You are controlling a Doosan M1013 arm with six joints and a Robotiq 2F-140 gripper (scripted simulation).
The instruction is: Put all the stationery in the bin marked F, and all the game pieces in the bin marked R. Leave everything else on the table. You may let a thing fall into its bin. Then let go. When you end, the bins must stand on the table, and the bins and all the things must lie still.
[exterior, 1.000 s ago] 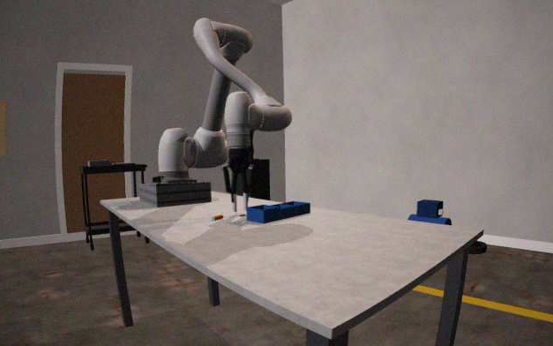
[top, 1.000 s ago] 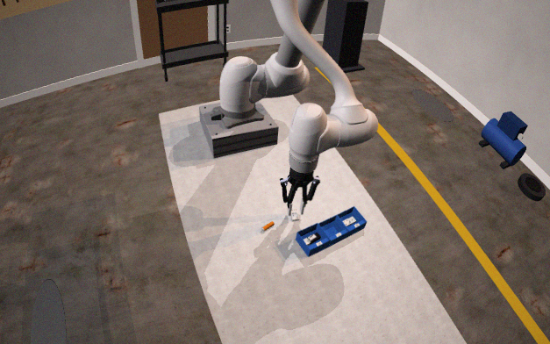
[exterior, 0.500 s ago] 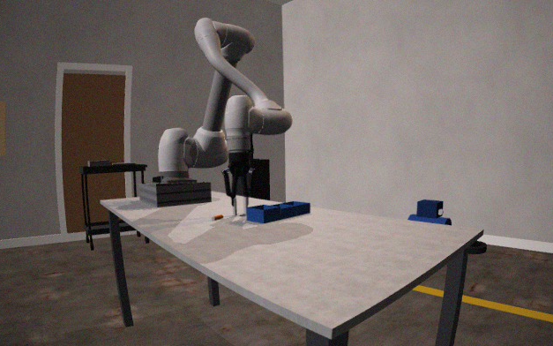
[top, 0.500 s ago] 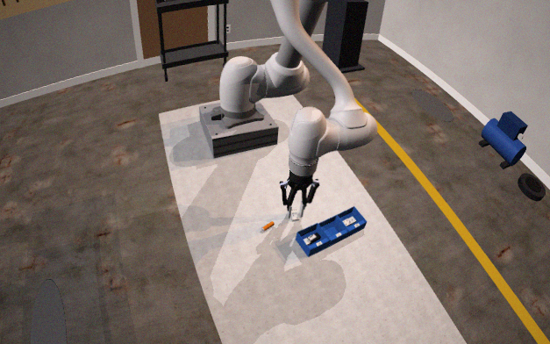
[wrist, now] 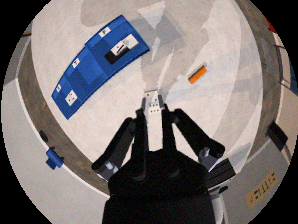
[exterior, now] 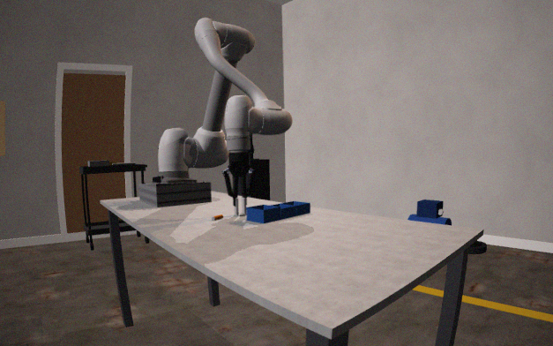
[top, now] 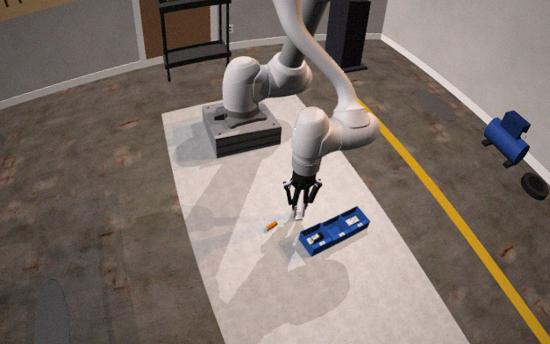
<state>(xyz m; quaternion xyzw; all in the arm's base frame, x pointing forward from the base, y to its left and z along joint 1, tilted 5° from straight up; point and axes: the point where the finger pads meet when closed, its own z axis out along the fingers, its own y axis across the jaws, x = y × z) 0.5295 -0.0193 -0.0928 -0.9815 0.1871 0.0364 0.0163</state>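
Now: the white domino tile 130 mm ahead of my hand, 150 mm to the left of it and 20 mm below it. The rest, counted from my hand: orange cylinder: 110 mm to the right, 30 mm below; grey-white piece: 130 mm ahead, 20 mm to the right, 10 mm below; black piece: 130 mm ahead, 20 mm to the right, 20 mm below.
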